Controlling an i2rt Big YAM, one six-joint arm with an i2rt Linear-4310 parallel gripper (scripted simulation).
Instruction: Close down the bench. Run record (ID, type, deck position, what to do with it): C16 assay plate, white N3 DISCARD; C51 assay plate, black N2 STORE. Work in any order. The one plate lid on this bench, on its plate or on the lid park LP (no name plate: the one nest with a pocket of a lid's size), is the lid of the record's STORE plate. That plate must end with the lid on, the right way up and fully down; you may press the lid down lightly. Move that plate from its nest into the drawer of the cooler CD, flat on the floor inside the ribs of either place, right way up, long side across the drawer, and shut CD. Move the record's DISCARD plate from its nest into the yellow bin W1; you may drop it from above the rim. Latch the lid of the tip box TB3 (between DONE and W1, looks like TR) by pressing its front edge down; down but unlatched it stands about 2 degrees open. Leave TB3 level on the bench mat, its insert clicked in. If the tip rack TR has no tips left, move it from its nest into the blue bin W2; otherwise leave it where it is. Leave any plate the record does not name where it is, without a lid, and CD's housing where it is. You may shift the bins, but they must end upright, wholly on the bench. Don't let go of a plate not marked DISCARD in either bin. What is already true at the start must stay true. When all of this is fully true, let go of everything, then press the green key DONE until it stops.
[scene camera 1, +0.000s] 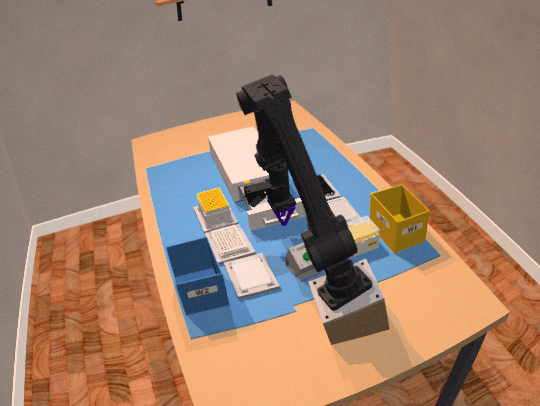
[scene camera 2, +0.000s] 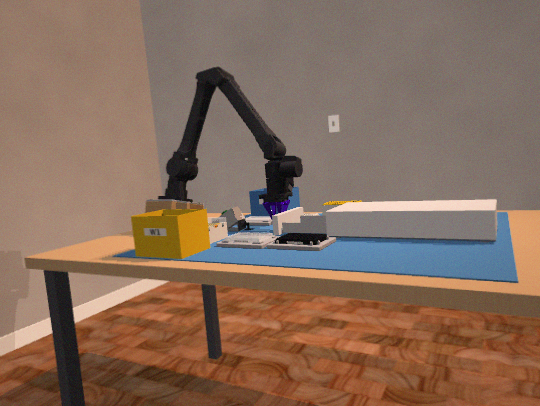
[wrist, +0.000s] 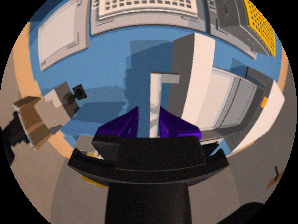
In view: my gripper (scene camera 2: 278, 222), a tip rack TR (scene camera 1: 217, 211), a yellow bin W1 (scene camera 2: 174, 233), a blue bin W2 (scene camera 1: 190, 261), a cooler CD (scene camera 2: 456, 220), a white plate (scene camera 1: 227, 243), a plate lid (scene camera 1: 250, 272) and a tip box TB3 (scene camera 1: 368, 245).
The yellow bin W1 is seen too in scene camera 1 (scene camera 1: 406, 226). The cooler CD is seen too in scene camera 1 (scene camera 1: 234, 151) and in the wrist view (wrist: 271, 90). My gripper shows as well in the wrist view (wrist: 148, 110).
